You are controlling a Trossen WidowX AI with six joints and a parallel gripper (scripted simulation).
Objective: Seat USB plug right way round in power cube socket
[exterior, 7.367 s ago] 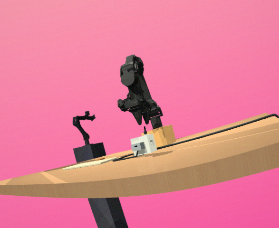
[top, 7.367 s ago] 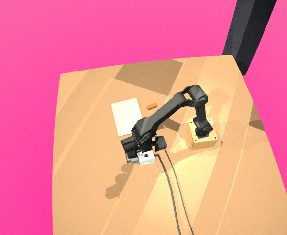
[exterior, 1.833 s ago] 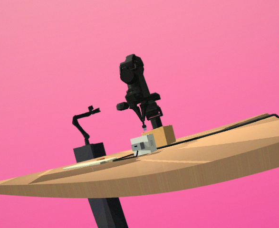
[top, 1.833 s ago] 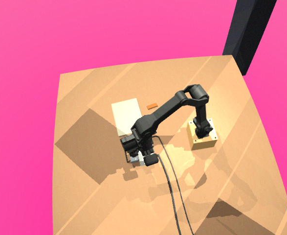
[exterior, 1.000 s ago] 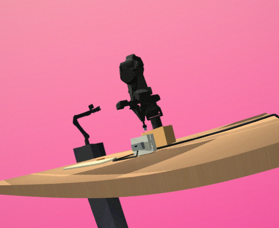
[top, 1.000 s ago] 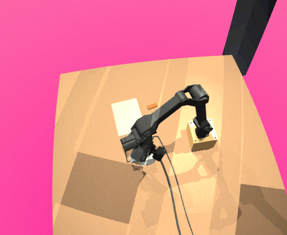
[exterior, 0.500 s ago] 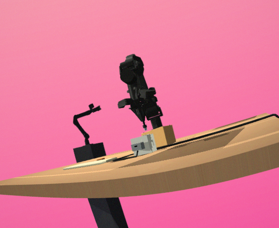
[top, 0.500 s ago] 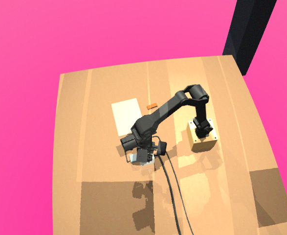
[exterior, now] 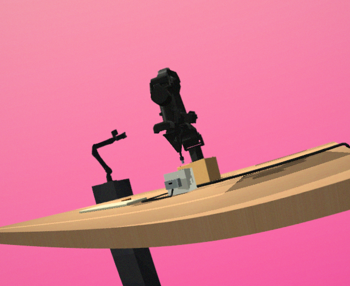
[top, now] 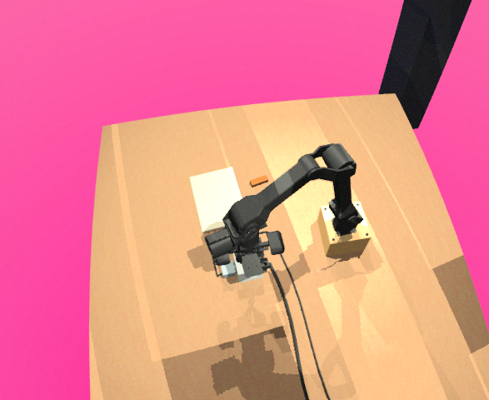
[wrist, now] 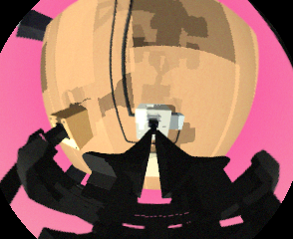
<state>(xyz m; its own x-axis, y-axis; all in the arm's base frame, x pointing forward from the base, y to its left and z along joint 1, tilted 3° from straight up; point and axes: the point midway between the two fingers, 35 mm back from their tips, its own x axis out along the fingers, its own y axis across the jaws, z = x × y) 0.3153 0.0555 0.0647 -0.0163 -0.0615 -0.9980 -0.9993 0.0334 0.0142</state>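
My gripper tip is 2 cm above the usb plug. The rest, counted from my gripper tip: white sheet (30 cm to the right, 13 cm below, 5 cm ahead); orange block (34 cm to the right, 13 cm below, 11 cm behind).
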